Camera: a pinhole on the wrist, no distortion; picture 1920 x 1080 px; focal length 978.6 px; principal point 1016.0 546.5 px. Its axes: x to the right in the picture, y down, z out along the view. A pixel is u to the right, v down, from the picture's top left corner.
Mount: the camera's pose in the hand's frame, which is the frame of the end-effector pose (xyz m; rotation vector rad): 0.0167 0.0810 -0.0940 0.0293 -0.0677 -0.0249
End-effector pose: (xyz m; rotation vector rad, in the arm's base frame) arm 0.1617 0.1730 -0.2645 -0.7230 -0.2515 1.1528
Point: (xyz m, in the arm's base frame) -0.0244 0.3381 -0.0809
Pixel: 1141 516
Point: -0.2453 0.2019 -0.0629
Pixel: 686 766
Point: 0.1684 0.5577 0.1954
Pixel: 1520 82
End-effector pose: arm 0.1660 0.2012 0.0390 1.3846 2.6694 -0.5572
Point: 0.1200 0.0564 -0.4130
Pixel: 1094 461
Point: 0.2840 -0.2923 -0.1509
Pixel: 206 152
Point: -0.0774 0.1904 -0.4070
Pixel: 1509 292
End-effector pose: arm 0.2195 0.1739 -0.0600 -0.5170 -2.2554 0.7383
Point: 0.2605 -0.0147 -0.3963
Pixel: 209 541
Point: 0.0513 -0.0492 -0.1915
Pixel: 865 81
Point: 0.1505 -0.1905 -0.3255
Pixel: 448 133
